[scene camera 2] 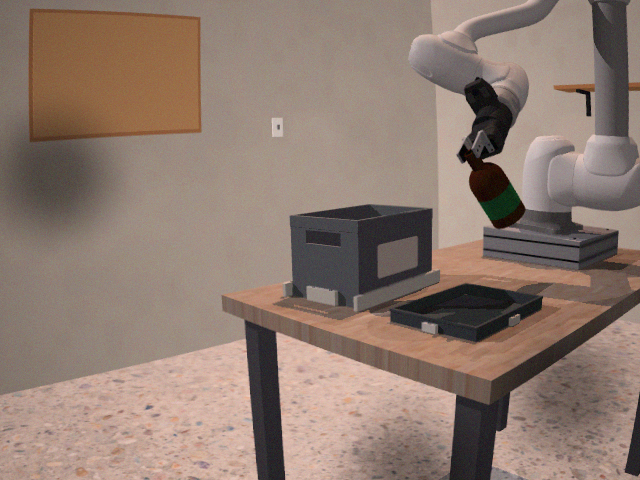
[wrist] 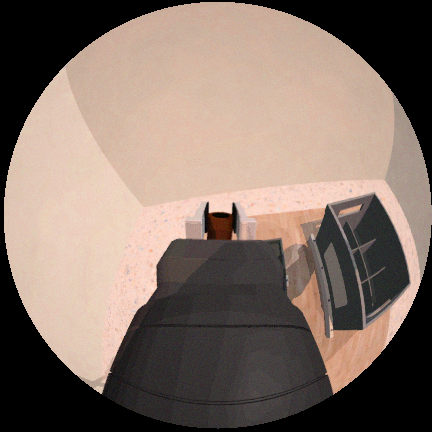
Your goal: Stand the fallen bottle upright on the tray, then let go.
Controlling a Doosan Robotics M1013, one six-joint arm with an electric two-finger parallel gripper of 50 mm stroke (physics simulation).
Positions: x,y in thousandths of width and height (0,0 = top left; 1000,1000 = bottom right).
Labels:
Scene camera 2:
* my gripper: 730,326
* brown bottle: 763,380
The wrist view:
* my gripper: 508,490
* grey rail: 747,647

